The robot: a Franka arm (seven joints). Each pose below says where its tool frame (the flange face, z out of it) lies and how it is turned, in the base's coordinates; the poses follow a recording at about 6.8 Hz.
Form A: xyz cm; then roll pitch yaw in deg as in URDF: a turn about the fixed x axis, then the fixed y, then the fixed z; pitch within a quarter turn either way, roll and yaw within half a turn.
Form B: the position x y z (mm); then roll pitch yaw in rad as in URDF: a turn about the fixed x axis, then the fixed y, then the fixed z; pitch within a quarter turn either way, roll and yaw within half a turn. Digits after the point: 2 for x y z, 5 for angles.
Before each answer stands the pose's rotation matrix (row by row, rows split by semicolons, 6 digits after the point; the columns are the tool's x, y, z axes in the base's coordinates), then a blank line. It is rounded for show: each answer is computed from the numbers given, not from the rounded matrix.
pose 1, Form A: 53.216, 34.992, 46.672, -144.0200, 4.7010, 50.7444
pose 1, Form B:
0.630652 0.596138 -0.496888; 0.771726 -0.549344 0.320407; -0.081956 -0.585526 -0.806500

532.16, 349.92, 466.72, -2.51362, 0.08205, 0.88566
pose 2, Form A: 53.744, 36.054, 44.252, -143.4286, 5.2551, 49.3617
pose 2, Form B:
0.648544 0.573891 -0.500039; 0.755647 -0.564465 0.332231; -0.091590 -0.593320 -0.799739

537.44, 360.54, 442.52, -2.50330, 0.09172, 0.86152
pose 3, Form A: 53.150, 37.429, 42.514, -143.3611, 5.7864, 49.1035
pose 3, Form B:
0.651359 0.567148 -0.504059; 0.752042 -0.570815 0.329551; -0.100820 -0.593729 -0.798324

531.50, 374.29, 425.14, -2.50212, 0.10099, 0.85702
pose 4, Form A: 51.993, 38.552, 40.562, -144.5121, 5.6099, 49.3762
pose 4, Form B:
0.647971 0.581058 -0.492448; 0.755366 -0.573215 0.317564; -0.097755 -0.577751 -0.810338

519.93, 385.52, 405.62, -2.52221, 0.09791, 0.86178
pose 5, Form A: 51.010, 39.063, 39.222, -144.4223, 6.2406, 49.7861
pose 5, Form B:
0.641817 0.580255 -0.501373; 0.759114 -0.573415 0.308125; -0.108704 -0.578359 -0.808508

510.10, 390.63, 392.22, -2.52064, 0.10892, 0.86893
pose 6, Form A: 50.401, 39.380, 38.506, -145.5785, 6.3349, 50.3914
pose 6, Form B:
0.633647 0.595754 -0.493527; 0.765713 -0.573960 0.290263; -0.110340 -0.561825 -0.819865

504.01, 393.80, 385.06, -2.54082, 0.11056, 0.87950
